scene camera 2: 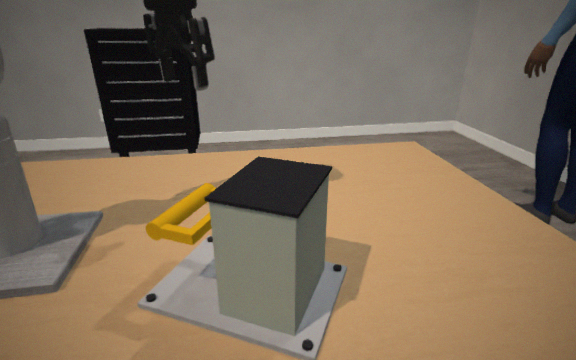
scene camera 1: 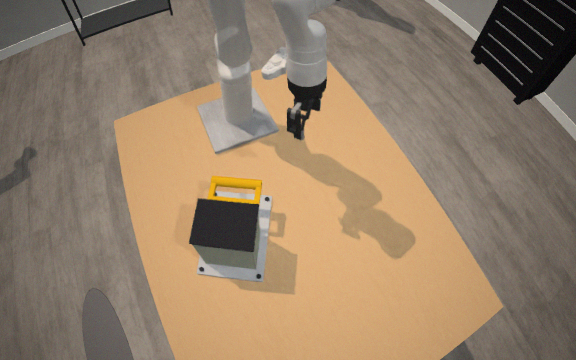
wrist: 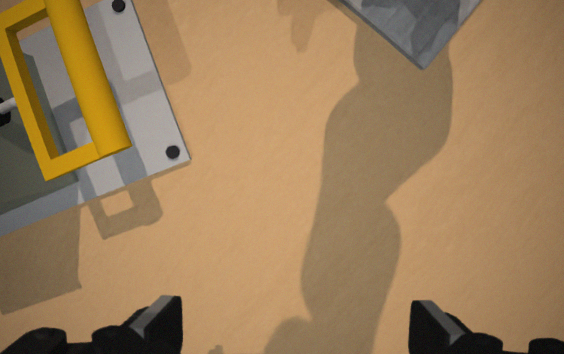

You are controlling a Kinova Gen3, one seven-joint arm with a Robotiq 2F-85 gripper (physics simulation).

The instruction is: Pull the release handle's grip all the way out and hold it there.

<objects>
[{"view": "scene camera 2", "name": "my gripper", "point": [185,85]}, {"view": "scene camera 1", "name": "my gripper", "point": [307,123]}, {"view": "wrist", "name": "my gripper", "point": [295,325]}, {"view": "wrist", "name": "grey plate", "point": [157,142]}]
</objects>
